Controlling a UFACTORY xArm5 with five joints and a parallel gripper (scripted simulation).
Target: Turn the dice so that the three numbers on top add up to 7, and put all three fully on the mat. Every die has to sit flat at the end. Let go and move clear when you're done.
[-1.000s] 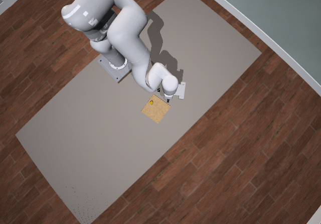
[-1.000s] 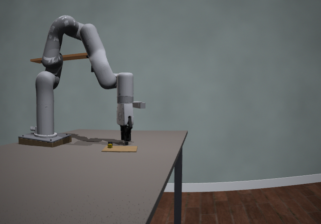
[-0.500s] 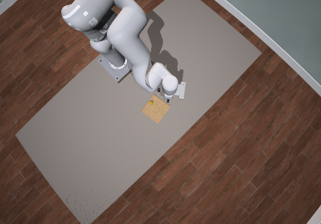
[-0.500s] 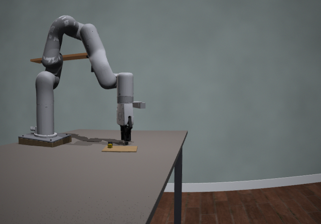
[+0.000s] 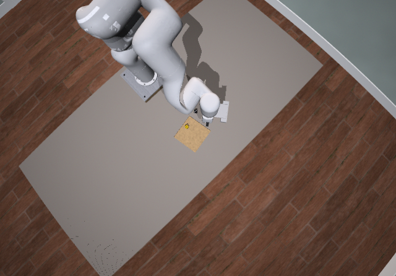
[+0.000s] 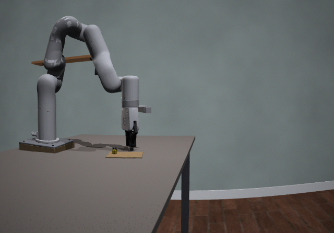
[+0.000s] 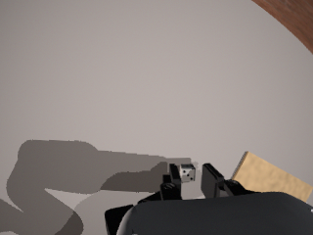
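Right now my hand is 3 cm above the white die. Round my hand: black die: 7 cm behind, 2 cm to the right, 3 cm below; then yellow die: 6 cm behind, 11 cm to the right, 3 cm below; then tan mat: 2 cm behind, 13 cm to the right, 4 cm below.
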